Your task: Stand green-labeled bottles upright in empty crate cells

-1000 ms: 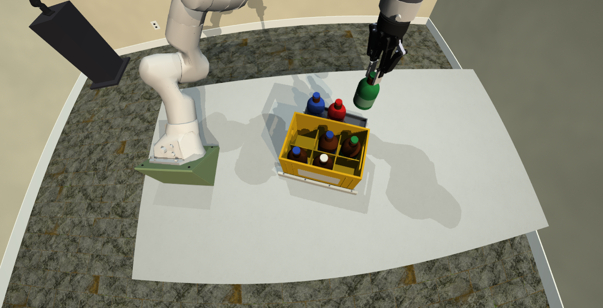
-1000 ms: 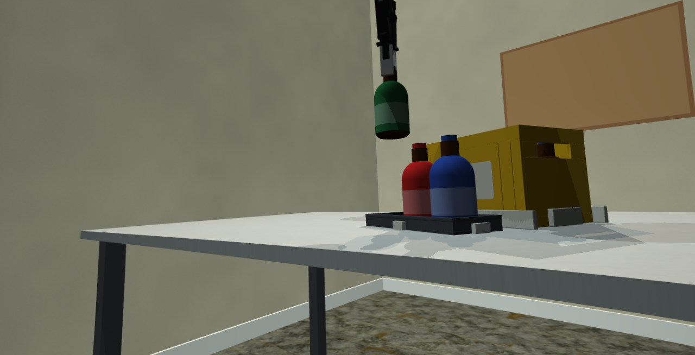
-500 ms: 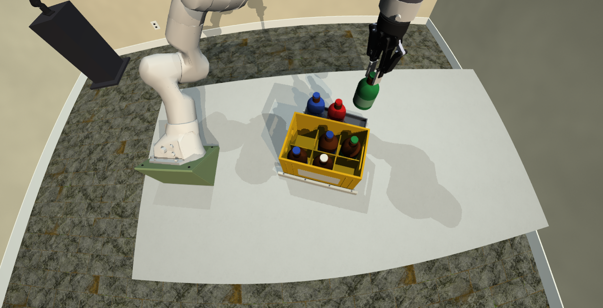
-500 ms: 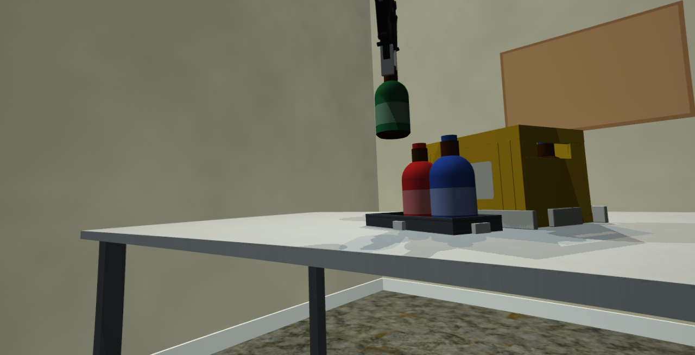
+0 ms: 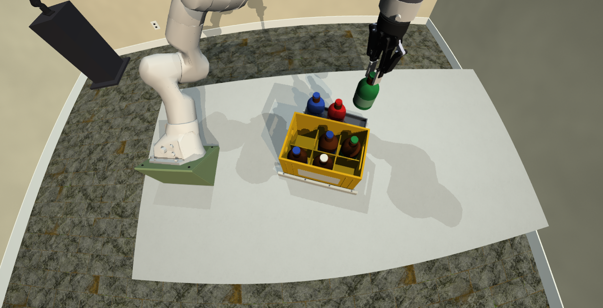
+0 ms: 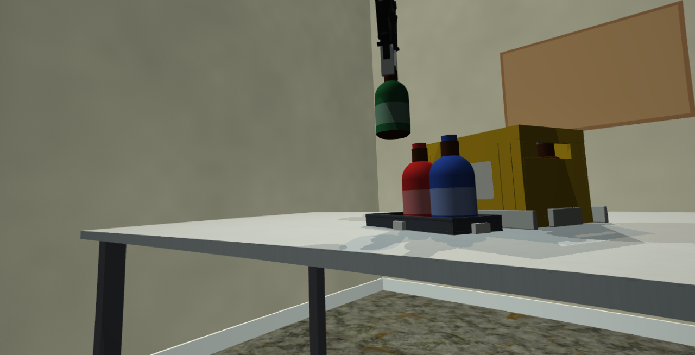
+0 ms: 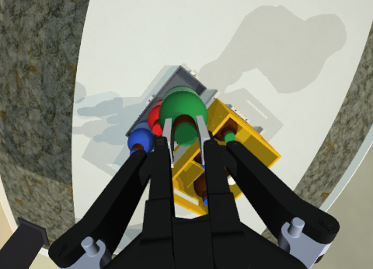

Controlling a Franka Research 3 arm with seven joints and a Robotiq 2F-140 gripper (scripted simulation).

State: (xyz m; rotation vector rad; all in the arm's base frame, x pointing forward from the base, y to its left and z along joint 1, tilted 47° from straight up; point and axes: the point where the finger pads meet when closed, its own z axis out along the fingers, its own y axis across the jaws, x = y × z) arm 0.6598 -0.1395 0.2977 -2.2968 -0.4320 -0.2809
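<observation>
Right now the green-labeled bottle is 9 cm below my hand. From my hand the other things lie so: blue-labeled bottle 16 cm behind, 7 cm to the left, 27 cm below; then red bottle 8 cm behind, 3 cm to the left, 27 cm below; then dark tray 8 cm behind, 4 cm to the left, 34 cm below.
</observation>
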